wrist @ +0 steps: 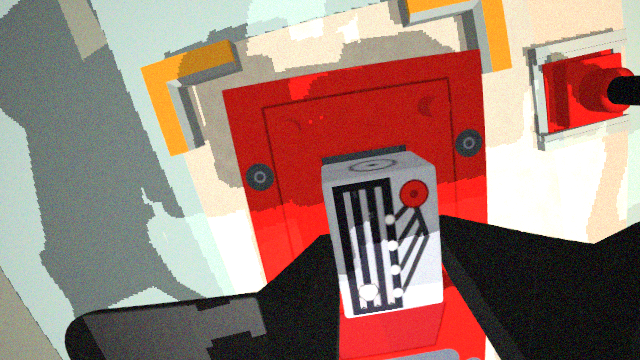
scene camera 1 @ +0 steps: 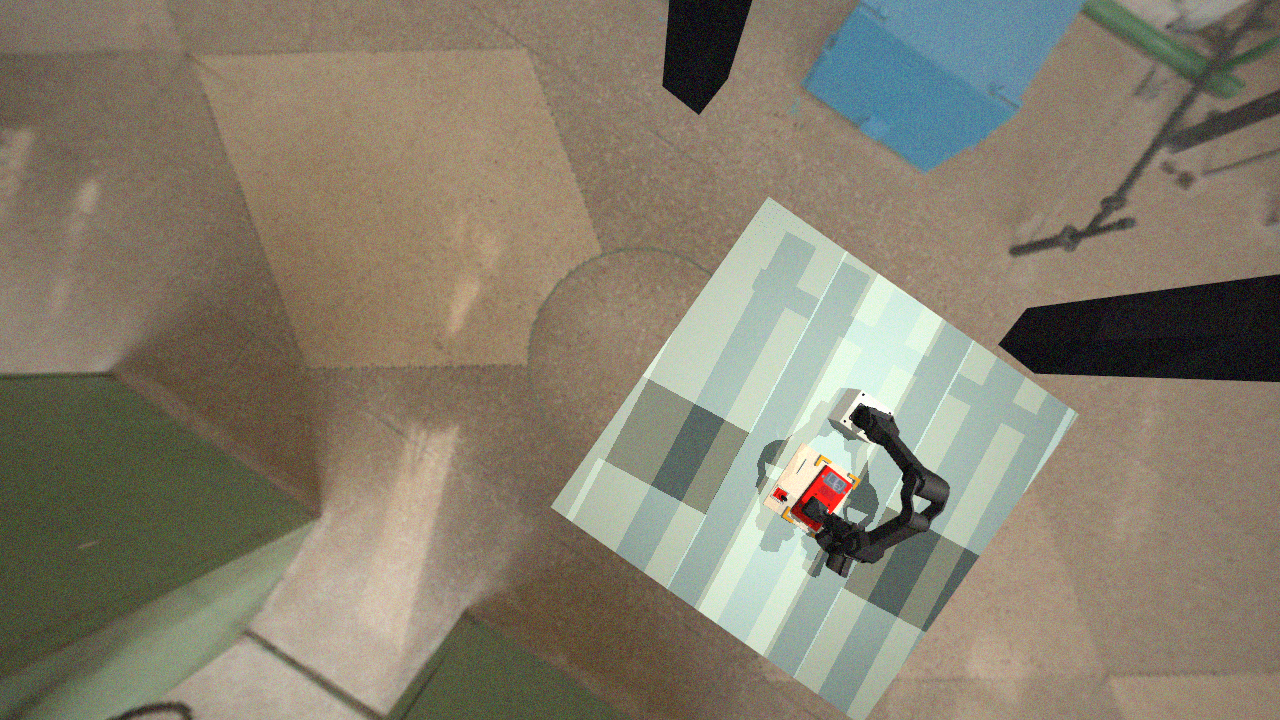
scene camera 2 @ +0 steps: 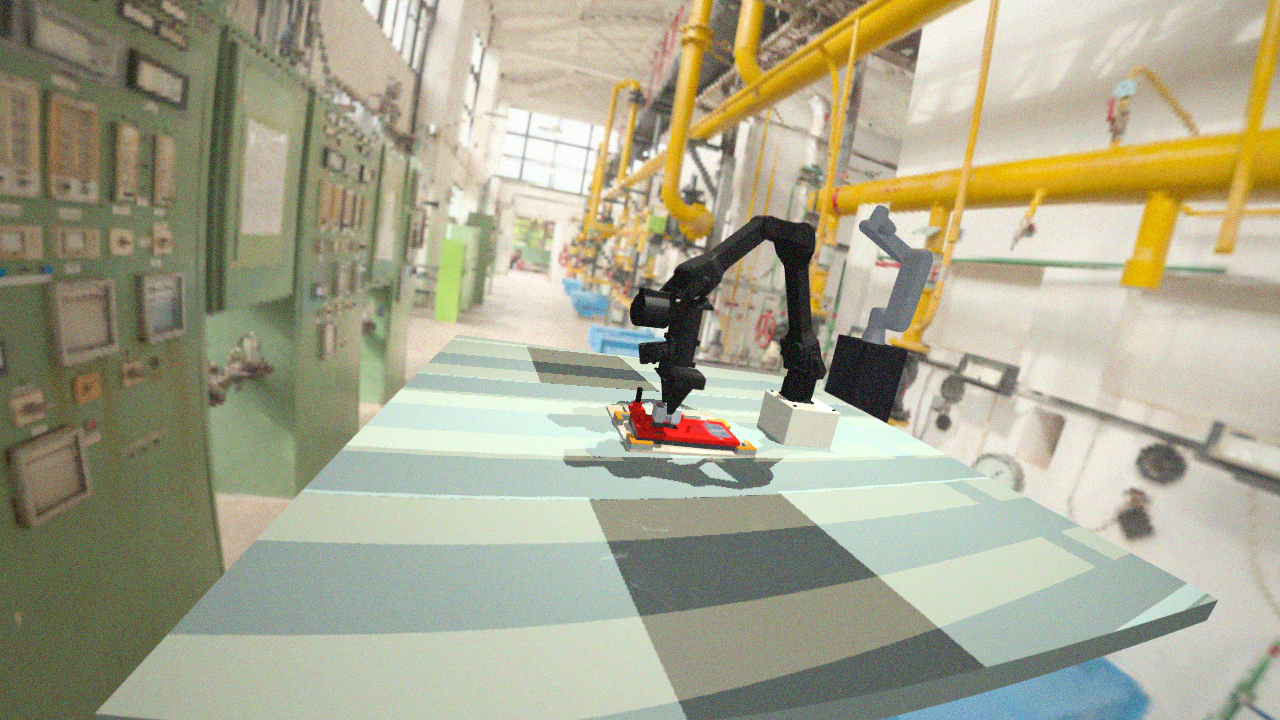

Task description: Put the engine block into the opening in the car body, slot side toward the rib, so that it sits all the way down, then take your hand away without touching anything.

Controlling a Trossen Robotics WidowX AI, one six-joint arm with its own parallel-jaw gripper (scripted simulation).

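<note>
The gripper shows in the wrist view and in scene camera 1. The gripper holds a grey engine block. A red car body is also in view.
</note>
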